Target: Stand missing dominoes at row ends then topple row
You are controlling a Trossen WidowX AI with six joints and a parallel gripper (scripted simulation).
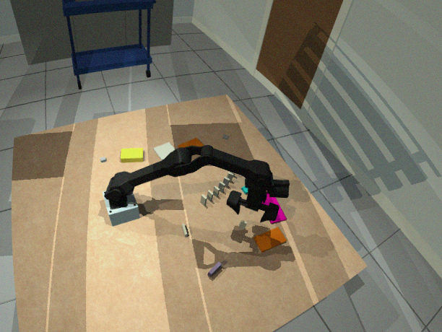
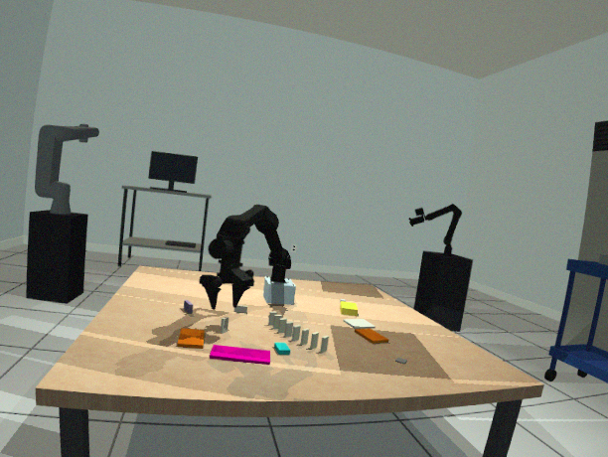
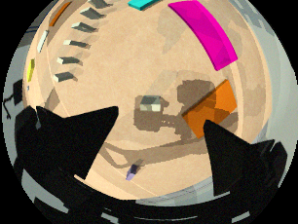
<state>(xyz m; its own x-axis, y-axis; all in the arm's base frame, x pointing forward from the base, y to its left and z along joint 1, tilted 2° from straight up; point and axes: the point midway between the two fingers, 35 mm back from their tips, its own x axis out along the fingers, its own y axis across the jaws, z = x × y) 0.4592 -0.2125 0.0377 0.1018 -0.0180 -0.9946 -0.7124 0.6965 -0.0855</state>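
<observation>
Right now my gripper tip is 70 mm short of the orange slab, 90 mm to the left of it and 80 mm above it. The rest, counted from my gripper tip: teal block: 110 mm ahead, 180 mm to the left, 70 mm below; purple block: 190 mm behind, 130 mm to the right, 70 mm below; magenta slab: 160 mm ahead, 60 mm to the left, 80 mm below.
</observation>
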